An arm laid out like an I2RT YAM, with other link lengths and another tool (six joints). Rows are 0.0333 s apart.
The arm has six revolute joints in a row. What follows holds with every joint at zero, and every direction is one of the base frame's.
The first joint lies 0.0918 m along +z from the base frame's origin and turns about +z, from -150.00 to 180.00 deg.
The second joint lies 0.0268 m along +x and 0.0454 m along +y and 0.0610 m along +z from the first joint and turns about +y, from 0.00 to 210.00 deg.
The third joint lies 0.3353 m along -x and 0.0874 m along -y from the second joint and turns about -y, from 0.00 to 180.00 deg.
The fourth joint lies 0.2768 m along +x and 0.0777 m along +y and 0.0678 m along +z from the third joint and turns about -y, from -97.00 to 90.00 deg.
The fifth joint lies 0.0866 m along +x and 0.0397 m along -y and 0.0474 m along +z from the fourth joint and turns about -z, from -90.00 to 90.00 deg.
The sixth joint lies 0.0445 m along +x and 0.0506 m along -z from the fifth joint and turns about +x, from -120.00 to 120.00 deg.
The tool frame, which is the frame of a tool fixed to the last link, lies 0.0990 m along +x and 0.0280 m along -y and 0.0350 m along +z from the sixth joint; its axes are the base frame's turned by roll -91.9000, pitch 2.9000 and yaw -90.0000 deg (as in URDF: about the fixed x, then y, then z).
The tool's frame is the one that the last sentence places.
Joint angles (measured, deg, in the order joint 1, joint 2, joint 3, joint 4, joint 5, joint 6), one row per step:
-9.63, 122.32, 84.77, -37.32, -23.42, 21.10
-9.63, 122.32, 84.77, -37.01, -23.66, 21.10
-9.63, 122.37, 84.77, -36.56, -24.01, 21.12
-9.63, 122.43, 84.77, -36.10, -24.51, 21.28
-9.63, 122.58, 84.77, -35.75, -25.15, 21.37
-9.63, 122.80, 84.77, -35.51, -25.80, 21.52
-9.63, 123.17, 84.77, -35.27, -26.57, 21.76
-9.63, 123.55, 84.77, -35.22, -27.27, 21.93
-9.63, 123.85, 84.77, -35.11, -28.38, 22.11
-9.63, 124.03, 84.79, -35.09, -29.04, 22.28
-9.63, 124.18, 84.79, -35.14, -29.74, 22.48
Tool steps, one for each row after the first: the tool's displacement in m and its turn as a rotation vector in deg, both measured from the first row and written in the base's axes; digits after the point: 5 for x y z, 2 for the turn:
0.00125, 0.00041, 0.00052, 0.18, -0.34, 0.06
0.00301, 0.00102, 0.00083, 0.45, -0.79, 0.14
0.00474, 0.00196, 0.00110, 0.91, -1.21, 0.14
0.00606, 0.00337, 0.00047, 1.51, -1.47, 0.23
0.00686, 0.00486, -0.00095, 2.17, -1.54, 0.28
0.00748, 0.00666, -0.00372, 3.00, -1.44, 0.28
0.00738, 0.00842, -0.00684, 3.77, -1.16, 0.31
0.00766, 0.01117, -0.00890, 4.91, -1.08, 0.45
0.00772, 0.01279, -0.01008, 5.62, -0.97, 0.47
0.00742, 0.01456, -0.01117, 6.38, -0.80, 0.48

